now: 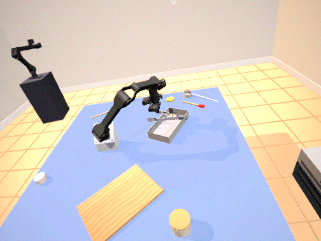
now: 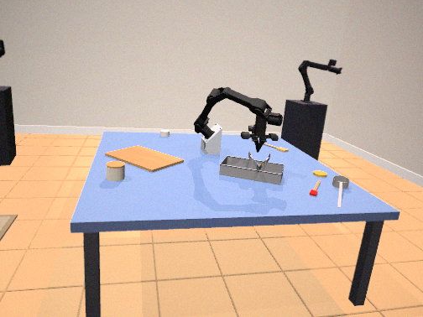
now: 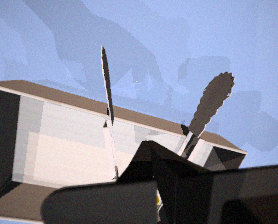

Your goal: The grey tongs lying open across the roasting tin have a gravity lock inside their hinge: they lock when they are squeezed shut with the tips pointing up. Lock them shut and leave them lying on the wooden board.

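Right now the roasting tin is 70 mm below my gripper tip, 60 mm ahead of it and 50 mm to the right of it. Round my gripper tip: yellow disc (320 mm to the left, 120 mm ahead, 90 mm below); then red-tipped stick (310 mm ahead, 150 mm to the left, 90 mm below); then wooden board (550 mm to the right, 250 mm behind, 90 mm below).
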